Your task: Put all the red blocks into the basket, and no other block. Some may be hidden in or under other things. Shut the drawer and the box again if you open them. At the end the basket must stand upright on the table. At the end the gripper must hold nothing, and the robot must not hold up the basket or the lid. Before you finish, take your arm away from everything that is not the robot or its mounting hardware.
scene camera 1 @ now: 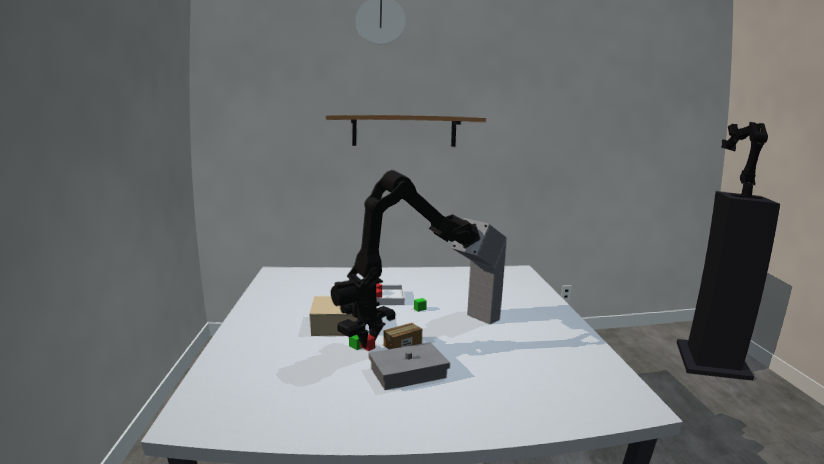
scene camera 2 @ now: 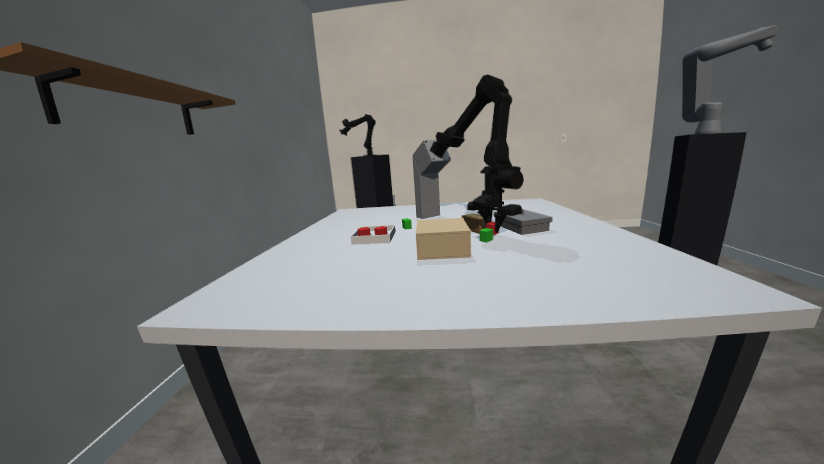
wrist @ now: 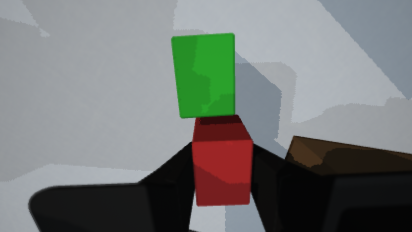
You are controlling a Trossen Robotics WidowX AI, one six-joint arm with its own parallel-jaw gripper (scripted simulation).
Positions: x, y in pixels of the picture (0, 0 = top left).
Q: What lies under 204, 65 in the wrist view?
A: A green block.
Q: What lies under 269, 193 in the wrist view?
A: My gripper.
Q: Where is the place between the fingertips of my gripper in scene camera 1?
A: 368, 346
